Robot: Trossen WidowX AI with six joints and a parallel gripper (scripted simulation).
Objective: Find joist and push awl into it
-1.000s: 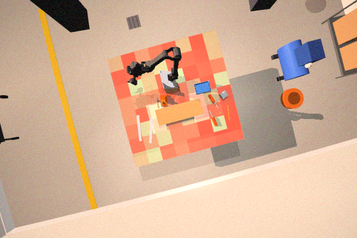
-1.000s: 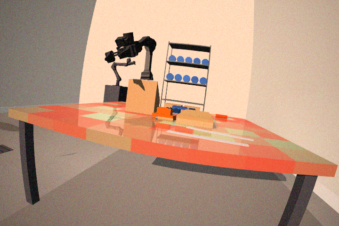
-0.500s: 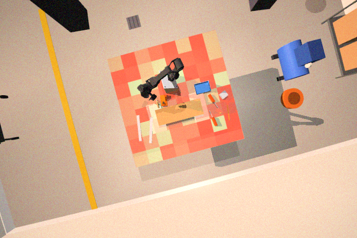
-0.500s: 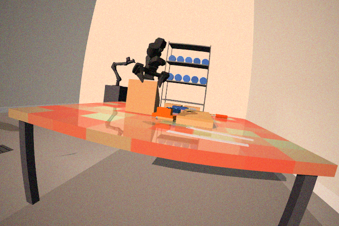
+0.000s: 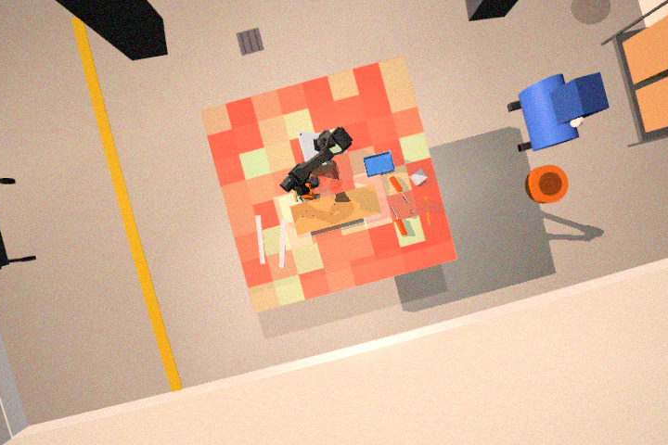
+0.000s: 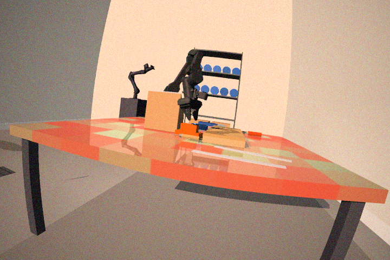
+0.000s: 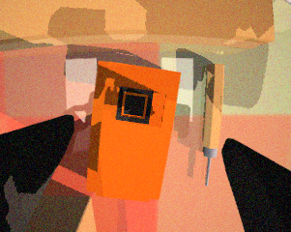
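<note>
Right now my gripper tip is 3 cm above the orange stud finder and 1 cm to the right of it. Round my gripper tip: blue tray 47 cm to the left, 10 cm behind, 6 cm below; grey block 69 cm to the left, 6 cm below, 2 cm ahead; awl 7 cm to the right, 7 cm below, 2 cm behind.
</note>
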